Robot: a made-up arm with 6 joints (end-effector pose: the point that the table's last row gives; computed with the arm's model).
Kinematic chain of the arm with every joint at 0, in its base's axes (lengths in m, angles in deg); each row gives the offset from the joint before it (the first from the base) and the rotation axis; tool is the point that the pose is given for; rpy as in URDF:
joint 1: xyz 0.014 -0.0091 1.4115 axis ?
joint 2: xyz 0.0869 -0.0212 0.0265 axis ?
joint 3: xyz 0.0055 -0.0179 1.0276 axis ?
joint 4: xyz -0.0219 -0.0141 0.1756 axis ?
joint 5: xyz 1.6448 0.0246 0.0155 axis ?
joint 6: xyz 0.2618 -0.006 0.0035 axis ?
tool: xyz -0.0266 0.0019 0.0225 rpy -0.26 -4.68 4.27
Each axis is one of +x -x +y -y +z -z.
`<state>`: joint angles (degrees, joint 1 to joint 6).
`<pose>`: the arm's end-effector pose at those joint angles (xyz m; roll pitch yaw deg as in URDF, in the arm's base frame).
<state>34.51 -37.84 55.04 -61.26 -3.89 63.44</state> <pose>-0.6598 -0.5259 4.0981 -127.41 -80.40 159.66</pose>
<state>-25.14 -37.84 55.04 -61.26 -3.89 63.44</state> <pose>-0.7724 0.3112 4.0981 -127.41 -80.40 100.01</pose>
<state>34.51 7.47 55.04 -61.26 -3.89 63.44</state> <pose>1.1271 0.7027 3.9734 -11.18 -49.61 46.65</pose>
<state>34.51 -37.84 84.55 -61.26 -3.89 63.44</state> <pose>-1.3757 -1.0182 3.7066 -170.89 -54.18 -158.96</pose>
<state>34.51 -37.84 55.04 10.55 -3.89 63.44</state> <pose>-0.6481 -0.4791 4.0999 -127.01 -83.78 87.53</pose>
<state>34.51 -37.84 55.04 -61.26 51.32 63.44</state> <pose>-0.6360 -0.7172 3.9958 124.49 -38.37 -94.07</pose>
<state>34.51 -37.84 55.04 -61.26 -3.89 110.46</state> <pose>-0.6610 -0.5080 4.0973 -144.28 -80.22 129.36</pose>
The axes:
joint 1: +z
joint 2: +y
joint 3: -y
joint 4: -x
joint 5: -y
joint 6: -x

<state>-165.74 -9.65 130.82 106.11 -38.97 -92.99</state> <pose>1.5327 0.5586 3.4370 147.77 -19.54 48.09</pose>
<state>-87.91 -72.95 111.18 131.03 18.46 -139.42</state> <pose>-0.0814 2.7195 1.4893 -170.90 -2.69 74.65</pose>
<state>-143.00 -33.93 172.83 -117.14 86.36 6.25</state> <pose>1.3464 1.3552 1.4953 -67.78 -20.16 117.01</pose>
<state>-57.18 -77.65 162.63 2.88 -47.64 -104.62</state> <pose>-1.0072 1.4547 0.1077 -75.52 15.68 130.74</pose>
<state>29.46 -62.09 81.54 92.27 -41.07 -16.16</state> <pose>-1.9732 -1.3307 2.8676 80.90 -30.23 -108.39</pose>
